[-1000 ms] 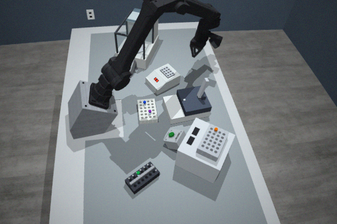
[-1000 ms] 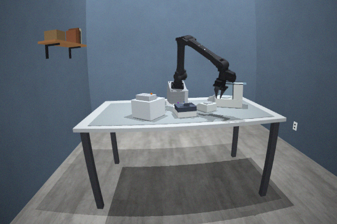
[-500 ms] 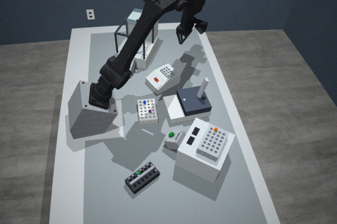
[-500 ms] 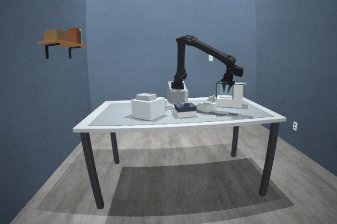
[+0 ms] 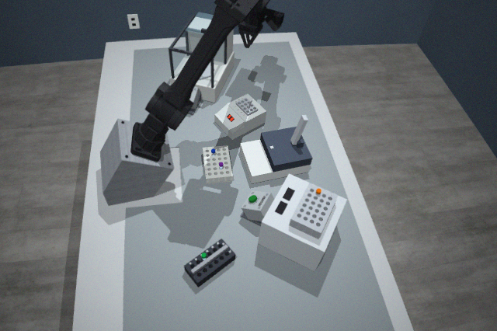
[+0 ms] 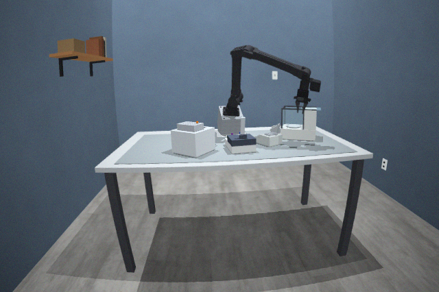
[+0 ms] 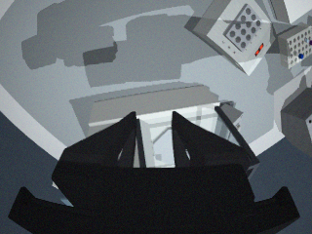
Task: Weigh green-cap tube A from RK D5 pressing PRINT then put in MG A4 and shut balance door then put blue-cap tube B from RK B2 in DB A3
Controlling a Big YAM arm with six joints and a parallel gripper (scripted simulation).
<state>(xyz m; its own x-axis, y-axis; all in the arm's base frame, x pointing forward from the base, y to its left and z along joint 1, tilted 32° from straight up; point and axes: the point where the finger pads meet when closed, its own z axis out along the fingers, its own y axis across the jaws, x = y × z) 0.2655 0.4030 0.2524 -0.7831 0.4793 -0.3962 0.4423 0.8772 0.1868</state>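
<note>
Right now the balance door is 15 cm behind my hand, 9 cm to the left of it and 1 cm above it. The rest, counted from my hand: white tube rack 12 cm behind, 40 cm to the right, 19 cm below; dry block DB 4 cm behind, 20 cm to the right, 17 cm below; tube B 14 cm behind, 37 cm to the right, 17 cm below.
</note>
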